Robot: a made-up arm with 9 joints. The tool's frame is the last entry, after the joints.
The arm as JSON. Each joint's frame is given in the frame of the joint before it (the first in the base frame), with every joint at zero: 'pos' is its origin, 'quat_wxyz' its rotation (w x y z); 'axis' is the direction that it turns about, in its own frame. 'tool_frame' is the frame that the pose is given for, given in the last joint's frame.
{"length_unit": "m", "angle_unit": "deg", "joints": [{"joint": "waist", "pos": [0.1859, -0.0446, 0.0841], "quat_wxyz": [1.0, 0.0, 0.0, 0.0], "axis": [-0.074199, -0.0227, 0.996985]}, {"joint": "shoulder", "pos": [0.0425, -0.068, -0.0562], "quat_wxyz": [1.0, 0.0, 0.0, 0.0], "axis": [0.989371, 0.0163, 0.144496]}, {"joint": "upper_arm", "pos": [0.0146, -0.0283, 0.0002], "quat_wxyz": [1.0, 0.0, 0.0, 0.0], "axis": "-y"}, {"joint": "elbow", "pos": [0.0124, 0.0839, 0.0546], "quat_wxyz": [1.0, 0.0, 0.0, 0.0], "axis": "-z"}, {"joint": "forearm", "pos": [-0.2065, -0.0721, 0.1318], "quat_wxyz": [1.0, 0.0, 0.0, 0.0], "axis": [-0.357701, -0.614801, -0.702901]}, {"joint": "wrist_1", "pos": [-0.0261, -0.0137, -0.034], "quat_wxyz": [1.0, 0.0, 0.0, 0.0], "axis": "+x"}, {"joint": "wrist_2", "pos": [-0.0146, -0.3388, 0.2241], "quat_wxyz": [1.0, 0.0, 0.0, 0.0], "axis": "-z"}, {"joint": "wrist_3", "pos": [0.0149, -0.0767, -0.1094], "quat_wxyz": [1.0, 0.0, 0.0, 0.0], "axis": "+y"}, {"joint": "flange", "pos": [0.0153, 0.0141, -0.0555], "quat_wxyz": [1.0, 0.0, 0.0, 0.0], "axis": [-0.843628, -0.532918, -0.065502]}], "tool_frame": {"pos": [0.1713, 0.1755, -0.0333], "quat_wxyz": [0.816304, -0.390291, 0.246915, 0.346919]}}
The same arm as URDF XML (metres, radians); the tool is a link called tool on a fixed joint. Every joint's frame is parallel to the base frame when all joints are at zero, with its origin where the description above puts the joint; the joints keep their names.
<robot name="arm">
<joint name="waist" type="continuous"><parent link="base_link"/><child link="link1"/><origin xyz="0.1859 -0.0446 0.0841" rpy="0 0 0"/><axis xyz="-0.074199 -0.0227 0.996985"/></joint>
<joint name="shoulder" type="continuous"><parent link="link1"/><child link="link2"/><origin xyz="0.0425 -0.068 -0.0562" rpy="0 0 0"/><axis xyz="0.989371 0.0163 0.144496"/></joint>
<joint name="upper_arm" type="continuous"><parent link="link2"/><child link="link3"/><origin xyz="0.0146 -0.0283 0.0002" rpy="0 0 0"/><axis xyz="0 -1 0"/></joint>
<joint name="elbow" type="continuous"><parent link="link3"/><child link="link4"/><origin xyz="0.0124 0.0839 0.0546" rpy="0 0 0"/><axis xyz="0 0 -1"/></joint>
<joint name="forearm" type="continuous"><parent link="link4"/><child link="link5"/><origin xyz="-0.2065 -0.0721 0.1318" rpy="0 0 0"/><axis xyz="-0.357701 -0.614801 -0.702901"/></joint>
<joint name="wrist_1" type="continuous"><parent link="link5"/><child link="link6"/><origin xyz="-0.0261 -0.0137 -0.034" rpy="0 0 0"/><axis xyz="1 0 0"/></joint>
<joint name="wrist_2" type="continuous"><parent link="link6"/><child link="link7"/><origin xyz="-0.0146 -0.3388 0.2241" rpy="0 0 0"/><axis xyz="0 0 -1"/></joint>
<joint name="wrist_3" type="continuous"><parent link="link7"/><child link="link8"/><origin xyz="0.0149 -0.0767 -0.1094" rpy="0 0 0"/><axis xyz="0 1 0"/></joint>
<joint name="flange" type="continuous"><parent link="link8"/><child link="link9"/><origin xyz="0.0153 0.0141 -0.0555" rpy="0 0 0"/><axis xyz="-0.843628 -0.532918 -0.065502"/></joint>
<joint name="tool_fixed" type="fixed"><parent link="link9"/><child link="tool"/><origin xyz="0.1713 0.1755 -0.0333" rpy="-0.6823 0.7395 0.5302"/></joint>
<link name="base_link"/>
<link name="link1"/>
<link name="link2"/>
<link name="link3"/>
<link name="link4"/>
<link name="link5"/>
<link name="link6"/>
<link name="link7"/>
<link name="link8"/>
<link name="link9"/>
<link name="tool"/>
</robot>

